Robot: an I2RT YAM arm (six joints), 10 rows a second.
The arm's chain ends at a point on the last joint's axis. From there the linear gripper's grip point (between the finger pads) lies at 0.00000 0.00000 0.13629 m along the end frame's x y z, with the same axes.
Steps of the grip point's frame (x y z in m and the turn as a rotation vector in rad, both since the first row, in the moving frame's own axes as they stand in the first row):
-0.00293, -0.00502, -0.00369, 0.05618, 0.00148, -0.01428
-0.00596, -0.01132, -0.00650, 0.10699, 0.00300, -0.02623
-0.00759, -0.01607, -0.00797, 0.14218, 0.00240, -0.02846
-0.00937, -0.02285, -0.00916, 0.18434, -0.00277, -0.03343
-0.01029, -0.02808, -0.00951, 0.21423, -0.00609, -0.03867
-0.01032, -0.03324, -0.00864, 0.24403, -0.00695, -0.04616
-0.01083, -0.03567, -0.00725, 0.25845, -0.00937, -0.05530
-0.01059, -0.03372, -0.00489, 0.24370, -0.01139, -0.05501
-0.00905, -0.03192, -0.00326, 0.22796, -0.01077, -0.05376
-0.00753, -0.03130, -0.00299, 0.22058, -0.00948, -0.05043
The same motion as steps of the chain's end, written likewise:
-0.00308, 0.00263, -0.00347, 0.05618, 0.00148, -0.01428
-0.00618, 0.00324, -0.00572, 0.10699, 0.00300, -0.02623
-0.00764, 0.00324, -0.00659, 0.14218, 0.00240, -0.02846
-0.00858, 0.00212, -0.00685, 0.18434, -0.00277, -0.03343
-0.00890, 0.00087, -0.00639, 0.21423, -0.00609, -0.03867
-0.00862, -0.00034, -0.00460, 0.24403, -0.00695, -0.04616
-0.00860, -0.00089, -0.00272, 0.25845, -0.00937, -0.05530
-0.00814, -0.00089, -0.00086, 0.24370, -0.01139, -0.05501
-0.00676, -0.00117, 0.00027, 0.22796, -0.01077, -0.05376
-0.00549, -0.00153, 0.00032, 0.22058, -0.00948, -0.05043

